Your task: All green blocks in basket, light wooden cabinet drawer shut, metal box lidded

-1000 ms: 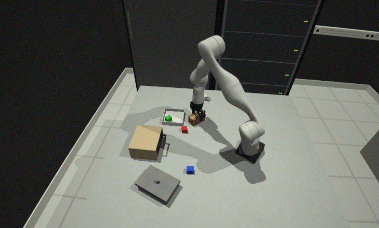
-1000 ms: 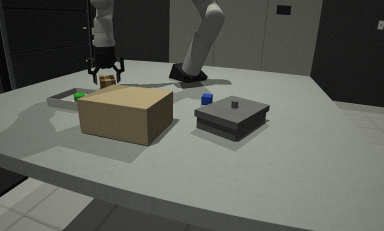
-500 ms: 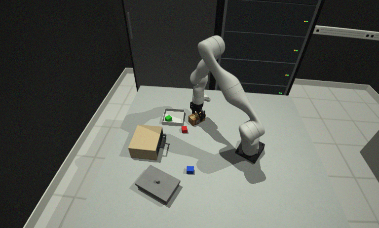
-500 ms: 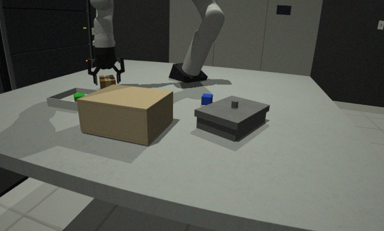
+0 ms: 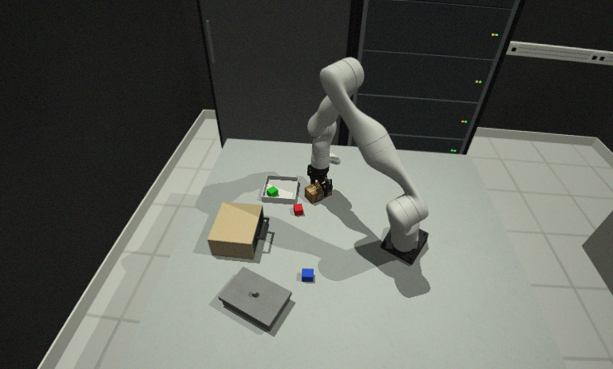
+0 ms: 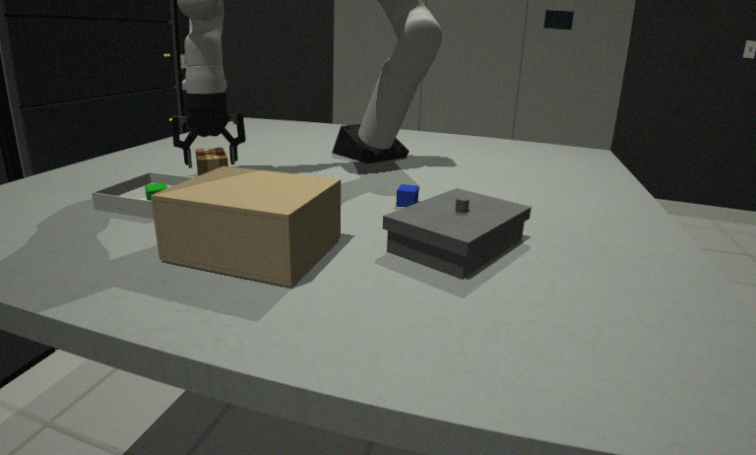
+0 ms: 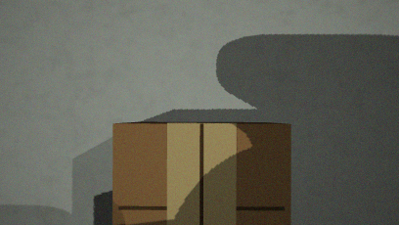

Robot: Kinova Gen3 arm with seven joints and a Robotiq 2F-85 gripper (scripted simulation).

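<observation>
The small cardboard box is right at my hand. The rest, counted from my hand: basket (170 mm ahead, 20 mm to the left, 20 mm below); cabinet drawer (220 mm ahead, 300 mm to the left); red block (60 mm ahead, 120 mm to the left, 20 mm below).
</observation>
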